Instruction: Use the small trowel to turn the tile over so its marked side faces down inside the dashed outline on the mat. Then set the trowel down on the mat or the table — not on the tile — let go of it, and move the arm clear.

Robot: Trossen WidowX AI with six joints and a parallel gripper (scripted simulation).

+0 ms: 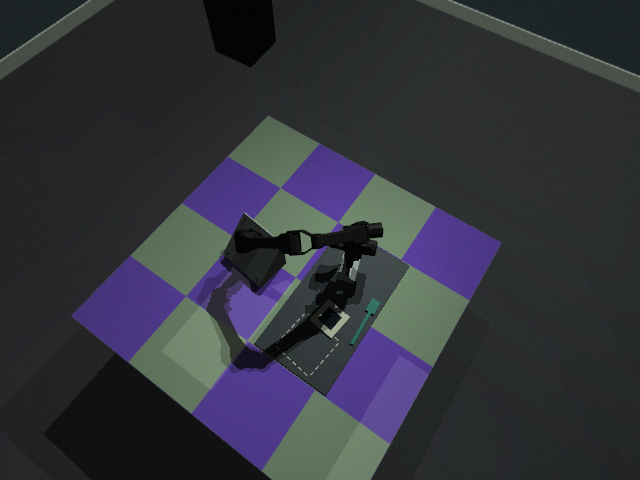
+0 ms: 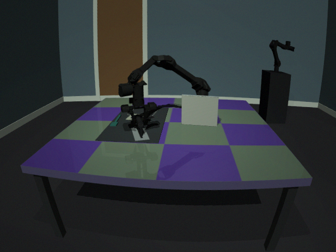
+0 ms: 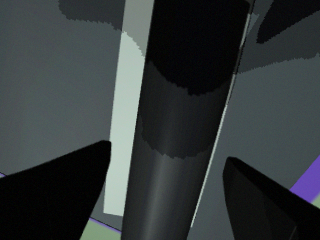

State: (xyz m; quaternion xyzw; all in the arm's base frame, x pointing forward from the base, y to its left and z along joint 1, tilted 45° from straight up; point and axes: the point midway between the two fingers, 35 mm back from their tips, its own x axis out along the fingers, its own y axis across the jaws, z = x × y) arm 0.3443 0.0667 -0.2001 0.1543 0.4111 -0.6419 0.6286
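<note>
Right now my gripper tip is 180 mm short of the green trowel, 190 mm to the left of it and 60 mm above it. The rest, counted from my gripper tip: dark mat 40 mm ahead, 210 mm to the right, 80 mm below; then tile 60 mm ahead, 270 mm to the right, 60 mm below.
</note>
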